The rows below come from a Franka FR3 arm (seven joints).
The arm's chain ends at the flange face. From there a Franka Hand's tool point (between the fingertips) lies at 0.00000 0.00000 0.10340 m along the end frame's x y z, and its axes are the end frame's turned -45 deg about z.
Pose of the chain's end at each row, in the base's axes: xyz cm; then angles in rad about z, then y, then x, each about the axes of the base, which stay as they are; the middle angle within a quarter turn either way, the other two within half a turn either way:
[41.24, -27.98, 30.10, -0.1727, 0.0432, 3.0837]
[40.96, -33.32, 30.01, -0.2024, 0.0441, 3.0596]
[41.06, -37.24, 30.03, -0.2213, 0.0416, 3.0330]
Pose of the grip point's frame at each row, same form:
[41.69, -28.58, 19.79, -0.9581, 0.0432, 3.0837]
[41.42, -34.17, 19.71, -0.9878, 0.0441, 3.0596]
[41.49, -38.36, 19.76, -1.0067, 0.0416, 3.0330]

